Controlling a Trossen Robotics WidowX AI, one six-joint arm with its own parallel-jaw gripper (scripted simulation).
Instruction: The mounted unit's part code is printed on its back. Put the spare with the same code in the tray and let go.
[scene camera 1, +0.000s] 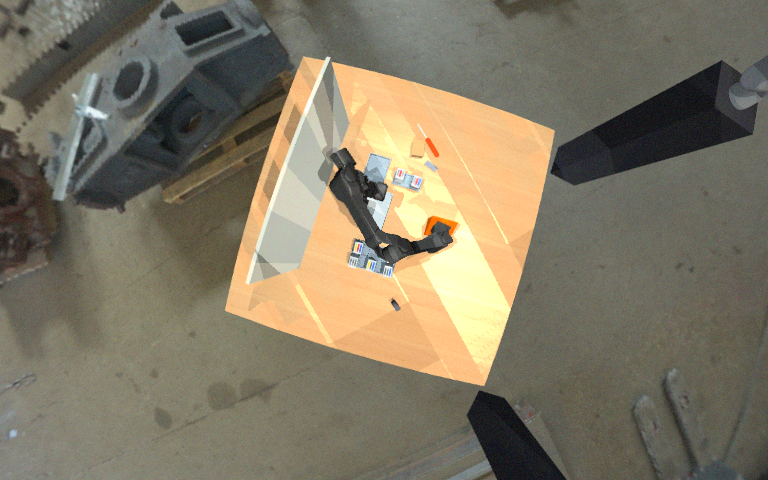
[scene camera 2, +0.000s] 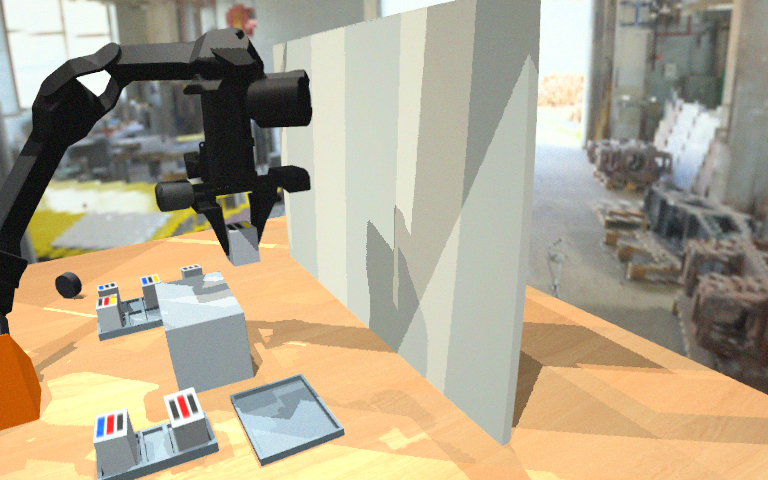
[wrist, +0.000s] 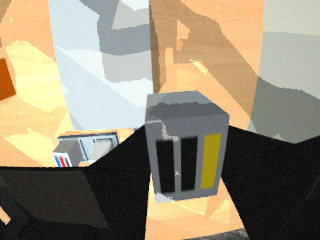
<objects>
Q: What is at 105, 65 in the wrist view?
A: A mounted unit.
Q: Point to a rack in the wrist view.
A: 86, 141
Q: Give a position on a wall panel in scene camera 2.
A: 421, 147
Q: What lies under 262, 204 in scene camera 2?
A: My gripper.
</objects>
